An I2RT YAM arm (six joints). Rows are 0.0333 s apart.
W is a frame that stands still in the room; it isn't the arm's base.
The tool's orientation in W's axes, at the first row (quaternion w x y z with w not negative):
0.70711, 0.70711, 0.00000, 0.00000
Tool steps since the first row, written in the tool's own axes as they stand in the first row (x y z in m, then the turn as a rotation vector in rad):
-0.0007, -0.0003, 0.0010, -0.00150, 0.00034, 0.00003
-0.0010, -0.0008, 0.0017, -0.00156, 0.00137, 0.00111
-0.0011, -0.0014, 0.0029, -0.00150, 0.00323, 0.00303
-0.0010, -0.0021, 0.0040, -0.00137, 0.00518, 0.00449
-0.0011, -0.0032, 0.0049, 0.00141, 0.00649, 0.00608
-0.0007, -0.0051, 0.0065, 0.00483, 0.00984, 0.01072
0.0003, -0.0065, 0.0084, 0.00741, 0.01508, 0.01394
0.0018, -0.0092, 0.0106, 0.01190, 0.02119, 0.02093
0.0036, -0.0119, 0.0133, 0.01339, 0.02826, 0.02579
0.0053, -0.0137, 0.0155, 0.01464, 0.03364, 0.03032
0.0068, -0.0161, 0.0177, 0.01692, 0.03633, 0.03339
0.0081, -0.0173, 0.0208, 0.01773, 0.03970, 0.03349
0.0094, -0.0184, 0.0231, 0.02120, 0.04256, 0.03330
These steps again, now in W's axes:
-0.0007, -0.0010, -0.0003, -0.00150, -0.00003, 0.00034
-0.0010, -0.0017, -0.0008, -0.00156, -0.00111, 0.00137
-0.0011, -0.0029, -0.0014, -0.00150, -0.00303, 0.00323
-0.0010, -0.0040, -0.0021, -0.00137, -0.00449, 0.00518
-0.0011, -0.0049, -0.0032, 0.00141, -0.00608, 0.00649
-0.0007, -0.0065, -0.0051, 0.00483, -0.01072, 0.00984
0.0003, -0.0084, -0.0065, 0.00741, -0.01394, 0.01508
0.0018, -0.0106, -0.0092, 0.01190, -0.02093, 0.02119
0.0036, -0.0133, -0.0119, 0.01339, -0.02579, 0.02826
0.0053, -0.0155, -0.0137, 0.01464, -0.03032, 0.03364
0.0068, -0.0177, -0.0161, 0.01692, -0.03339, 0.03633
0.0081, -0.0208, -0.0173, 0.01773, -0.03349, 0.03970
0.0094, -0.0231, -0.0184, 0.02120, -0.03330, 0.04256

